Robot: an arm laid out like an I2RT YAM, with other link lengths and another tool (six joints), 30 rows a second.
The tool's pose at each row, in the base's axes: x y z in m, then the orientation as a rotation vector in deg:
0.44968, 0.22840, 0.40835, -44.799, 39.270, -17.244
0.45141, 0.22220, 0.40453, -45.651, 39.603, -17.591
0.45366, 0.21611, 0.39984, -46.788, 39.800, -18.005
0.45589, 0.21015, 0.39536, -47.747, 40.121, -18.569
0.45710, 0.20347, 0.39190, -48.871, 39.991, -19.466
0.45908, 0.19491, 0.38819, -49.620, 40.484, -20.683
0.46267, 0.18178, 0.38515, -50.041, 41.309, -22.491
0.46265, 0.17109, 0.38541, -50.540, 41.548, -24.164
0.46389, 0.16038, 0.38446, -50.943, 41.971, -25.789
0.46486, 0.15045, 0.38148, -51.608, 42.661, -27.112
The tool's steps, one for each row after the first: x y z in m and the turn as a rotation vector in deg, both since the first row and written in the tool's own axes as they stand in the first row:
0.00605, -0.00143, -0.00417, -0.755, 0.386, -0.477
0.01282, -0.00215, -0.00838, -1.723, 0.665, -1.151
0.01942, -0.00293, -0.01243, -2.514, 1.122, -1.846
0.02516, -0.00495, -0.01703, -3.269, 1.302, -3.018
0.03249, -0.00807, -0.02226, -3.734, 2.177, -4.121
0.04296, -0.01479, -0.02857, -3.822, 3.591, -5.489
0.04805, -0.02227, -0.03427, -3.896, 4.435, -6.959
0.05463, -0.02888, -0.03976, -3.941, 5.429, -8.295
0.06155, -0.03347, -0.04604, -4.365, 6.528, -9.384

